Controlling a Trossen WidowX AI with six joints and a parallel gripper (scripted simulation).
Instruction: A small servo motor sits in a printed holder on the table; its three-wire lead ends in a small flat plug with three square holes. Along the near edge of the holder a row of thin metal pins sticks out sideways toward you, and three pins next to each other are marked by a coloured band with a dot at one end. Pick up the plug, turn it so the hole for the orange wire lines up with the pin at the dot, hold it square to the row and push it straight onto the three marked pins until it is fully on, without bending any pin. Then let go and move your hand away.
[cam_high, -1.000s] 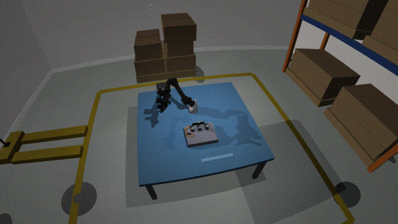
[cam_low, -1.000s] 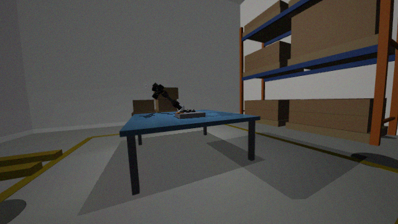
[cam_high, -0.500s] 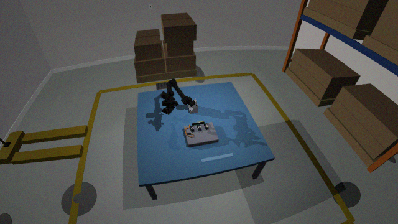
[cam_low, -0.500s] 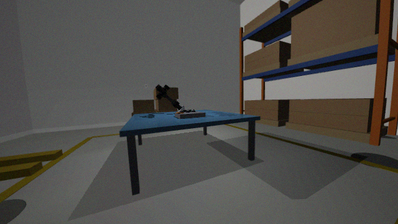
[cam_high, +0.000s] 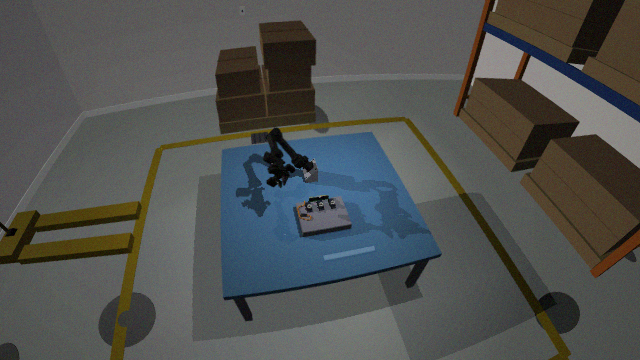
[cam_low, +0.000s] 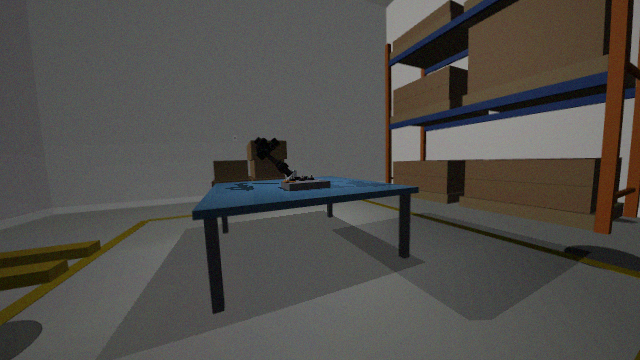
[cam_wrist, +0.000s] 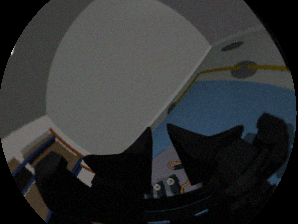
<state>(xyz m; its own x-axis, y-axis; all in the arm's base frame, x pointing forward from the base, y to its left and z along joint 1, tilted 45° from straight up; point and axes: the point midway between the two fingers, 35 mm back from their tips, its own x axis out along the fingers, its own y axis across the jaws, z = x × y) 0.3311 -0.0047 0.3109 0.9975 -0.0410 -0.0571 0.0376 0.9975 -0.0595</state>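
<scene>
Right now my gripper tip is 24 cm above the servo, 23 cm to the right of it and 3 cm past it. Also, from my gripper tip: grey printed holder (26 cm below, 23 cm to the left, 8 cm ahead).
</scene>
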